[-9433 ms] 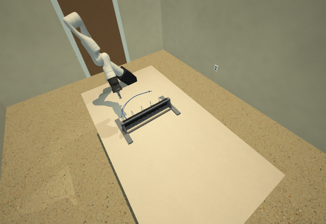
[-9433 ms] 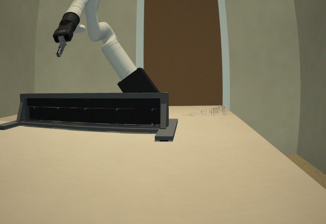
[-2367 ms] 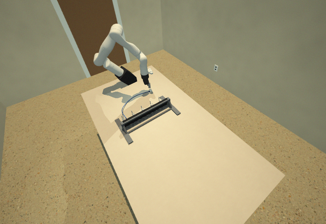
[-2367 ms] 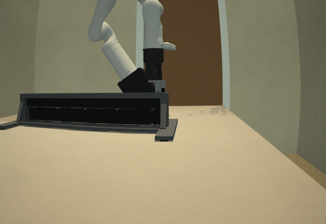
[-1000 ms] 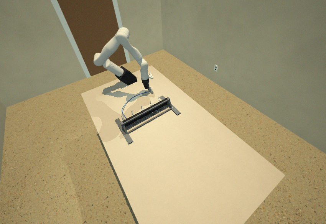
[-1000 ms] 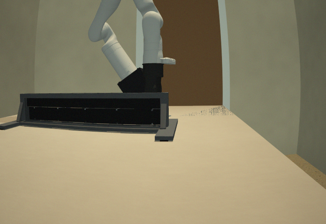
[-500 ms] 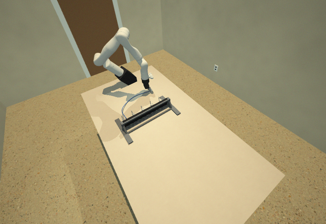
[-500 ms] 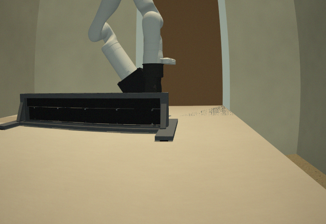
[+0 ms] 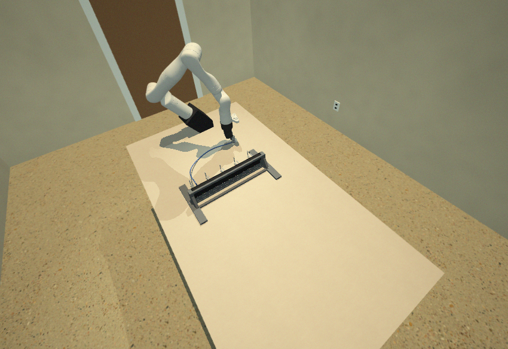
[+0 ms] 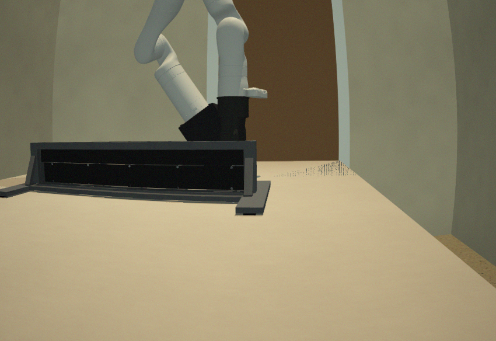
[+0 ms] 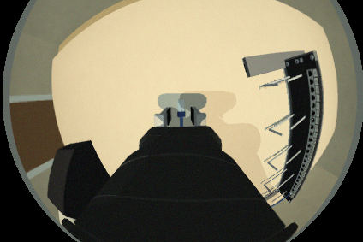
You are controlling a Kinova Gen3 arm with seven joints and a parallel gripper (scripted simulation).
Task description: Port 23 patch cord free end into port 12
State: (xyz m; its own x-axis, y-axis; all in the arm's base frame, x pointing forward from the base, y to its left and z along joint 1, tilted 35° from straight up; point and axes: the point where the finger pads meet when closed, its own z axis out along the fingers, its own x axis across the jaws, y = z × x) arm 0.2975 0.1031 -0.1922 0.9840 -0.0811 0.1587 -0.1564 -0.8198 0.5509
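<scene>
Right now the plug is 1 cm to the left of my hand and 2 cm below it.
</scene>
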